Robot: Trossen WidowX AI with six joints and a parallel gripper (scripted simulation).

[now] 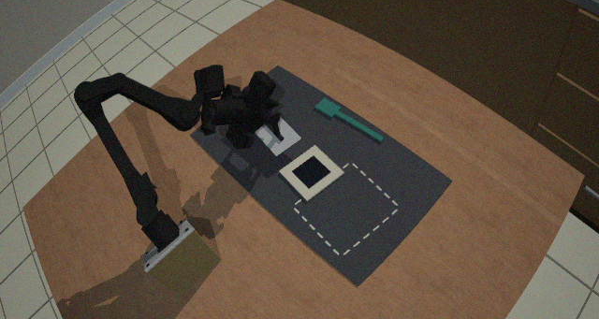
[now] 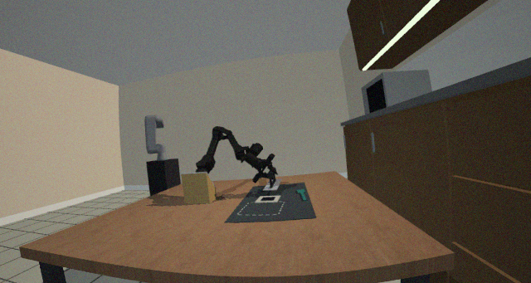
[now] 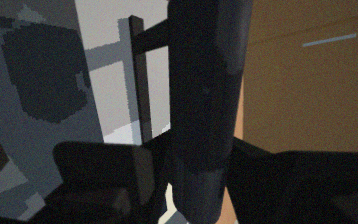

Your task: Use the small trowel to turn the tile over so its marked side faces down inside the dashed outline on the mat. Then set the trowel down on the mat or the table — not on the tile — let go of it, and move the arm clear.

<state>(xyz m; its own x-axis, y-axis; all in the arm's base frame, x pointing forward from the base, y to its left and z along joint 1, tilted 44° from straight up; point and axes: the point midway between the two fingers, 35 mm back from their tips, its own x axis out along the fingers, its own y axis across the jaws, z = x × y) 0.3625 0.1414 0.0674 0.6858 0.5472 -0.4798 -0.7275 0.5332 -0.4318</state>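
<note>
My gripper tip is now 11 cm to the left of the dark mat, 11 cm above it and 1 cm short of it. Round my gripper tip: tile: 15 cm to the right, 8 cm below, 2 cm behind; trowel: 3 cm behind, 1 cm below; teal flat tool: 14 cm ahead, 8 cm to the right, 8 cm below.
</note>
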